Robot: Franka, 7 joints.
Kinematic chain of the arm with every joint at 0, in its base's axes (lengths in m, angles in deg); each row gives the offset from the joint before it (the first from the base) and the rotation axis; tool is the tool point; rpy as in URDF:
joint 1: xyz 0 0 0.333 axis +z
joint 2: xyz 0 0 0 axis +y
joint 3: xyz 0 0 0.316 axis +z
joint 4: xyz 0.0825 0 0 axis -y
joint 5: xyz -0.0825 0 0.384 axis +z
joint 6: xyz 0 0 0 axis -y
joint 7: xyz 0.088 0 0 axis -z
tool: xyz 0 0 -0.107 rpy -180 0 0
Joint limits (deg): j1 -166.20..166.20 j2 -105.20..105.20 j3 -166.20..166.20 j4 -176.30..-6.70 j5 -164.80..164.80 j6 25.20..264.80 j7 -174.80..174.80
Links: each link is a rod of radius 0.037 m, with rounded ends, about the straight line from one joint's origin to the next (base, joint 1, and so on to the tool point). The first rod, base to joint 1, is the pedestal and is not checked.
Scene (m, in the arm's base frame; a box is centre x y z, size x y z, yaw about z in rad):
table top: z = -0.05
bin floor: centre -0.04 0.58 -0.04 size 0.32 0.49 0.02 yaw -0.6
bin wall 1: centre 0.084 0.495 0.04 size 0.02 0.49 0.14 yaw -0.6
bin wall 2: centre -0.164 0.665 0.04 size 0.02 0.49 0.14 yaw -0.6
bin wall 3: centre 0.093 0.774 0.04 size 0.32 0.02 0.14 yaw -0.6
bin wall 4: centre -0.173 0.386 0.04 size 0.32 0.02 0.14 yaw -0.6
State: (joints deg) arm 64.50 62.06 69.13 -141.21 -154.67 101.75 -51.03
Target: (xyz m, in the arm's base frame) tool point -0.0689 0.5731 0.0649
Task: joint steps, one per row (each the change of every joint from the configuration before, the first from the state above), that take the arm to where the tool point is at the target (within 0.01 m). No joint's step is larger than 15 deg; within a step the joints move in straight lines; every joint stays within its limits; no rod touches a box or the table.
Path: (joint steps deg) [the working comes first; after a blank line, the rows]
Joints at the target: 48.99 64.56 50.27 -117.97 -154.15 98.37 -51.03
Straight joint move there: touches bin wall 2, bin wall 4.

1: -1.17 -3.39 3.90 14.23 2.43 3.06 -4.16
2: -1.17 -3.39 3.90 14.22 2.42 3.05 -4.17
3: -1.17 -3.39 3.90 14.23 2.43 3.06 -4.16
4: -1.17 -3.39 3.90 14.22 2.43 3.05 -4.17
5: -1.17 -3.39 3.90 14.23 2.42 3.06 -4.16
6: -1.17 -3.39 3.90 14.23 2.43 3.06 -4.17
7: -1.70 4.56 -8.45 -12.43 -2.81 -4.35 5.00
8: -1.70 4.57 -8.45 -12.42 -2.80 -4.34 5.00
9: -1.69 4.57 -8.45 -12.42 -2.81 -4.34 5.00
10: -1.70 4.57 -8.45 -12.43 -2.81 -4.34 4.99
11: -1.70 4.57 -8.46 -12.42 -2.81 -4.35 5.00

